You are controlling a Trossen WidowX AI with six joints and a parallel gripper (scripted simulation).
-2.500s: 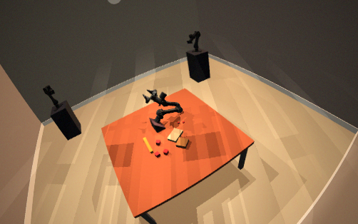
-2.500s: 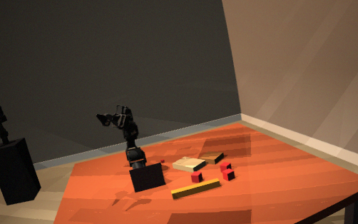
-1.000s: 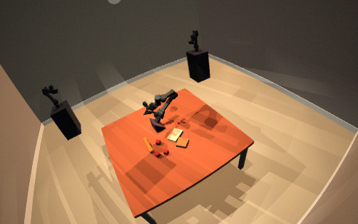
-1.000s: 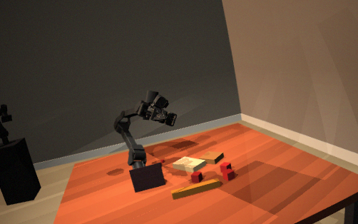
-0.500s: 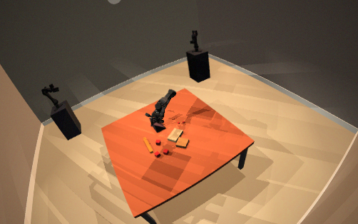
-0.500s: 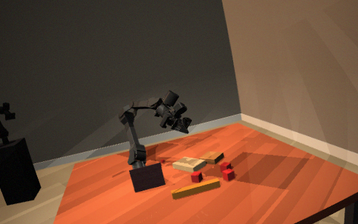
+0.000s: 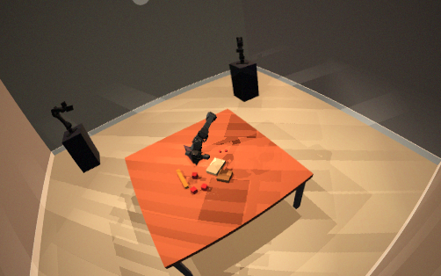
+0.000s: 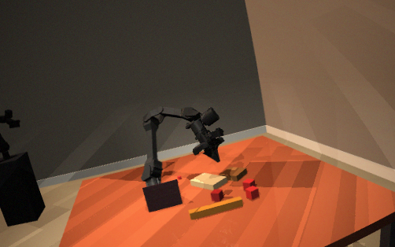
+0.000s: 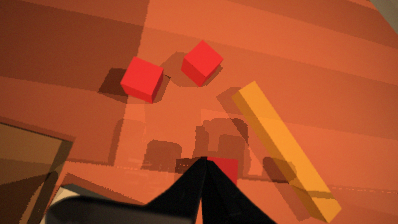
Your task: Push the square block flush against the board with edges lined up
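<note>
My gripper tip is 30 mm past the pale board, 160 mm to the right of it and 140 mm above it. The rest, counted from my gripper tip: brown square block (100 mm ahead, 170 mm to the left, 140 mm below); then yellow bar (80 mm behind, 130 mm to the right, 140 mm below).
</note>
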